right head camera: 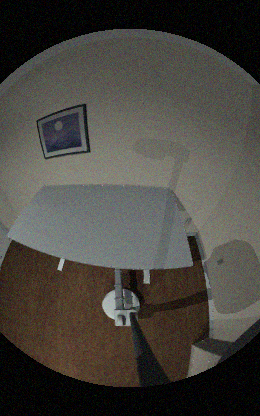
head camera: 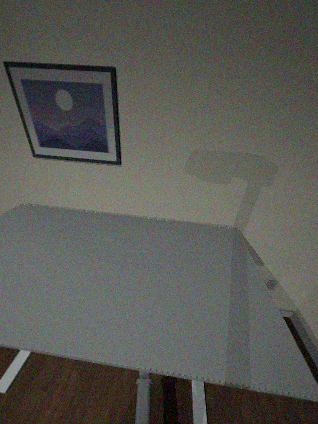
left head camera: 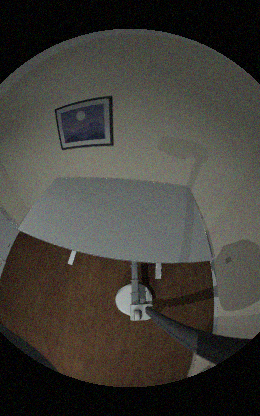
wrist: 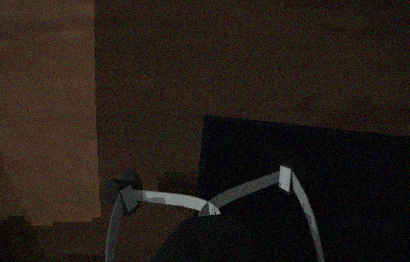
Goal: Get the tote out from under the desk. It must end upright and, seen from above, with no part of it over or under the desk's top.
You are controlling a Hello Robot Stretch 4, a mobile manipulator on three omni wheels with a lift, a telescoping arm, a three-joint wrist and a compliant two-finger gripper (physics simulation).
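Frame: origin at the robot's base, x ahead, y left, z up, level; millimetres.
Seen in the pictures: gripper, fingertip midpoint: (wrist: 205, 174).
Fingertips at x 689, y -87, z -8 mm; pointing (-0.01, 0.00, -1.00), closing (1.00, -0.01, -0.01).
Observation:
A point is followed by its place in that frame.
The tote (wrist: 310, 195) {x 801, y -132, z -24 mm} shows as a very dark box at the lower right of the wrist view, partly cut off by the frame; its interior is too dark to make out. My gripper (wrist: 205, 174) {x 689, y -87, z -8 mm} is open. Its left fingertip is over the floor, left of the tote's near-vertical left edge, and its right fingertip overlaps the dark tote. Contact and finger depth cannot be told. The desk's grey top (head camera: 125, 290) {x 497, y 93, z 923 mm} (left head camera: 125, 220) {x 538, y 82, z 923 mm} (right head camera: 100, 227) {x 527, y 73, z 923 mm} fills the middle of the head views. My arm runs under its front edge, hiding the gripper there; the tote does not show in those views.
White desk legs (head camera: 199, 400) (head camera: 15, 372) show below the desk's front edge. A wall stands behind the desk, with a framed picture (head camera: 70, 115) {x 1105, y 456, z 1501 mm} on it. A pale box (right head camera: 202, 360) stands at the lower right. Brown wooden floor (right head camera: 60, 320) {x -362, y 823, z -26 mm} lies in front of the desk.

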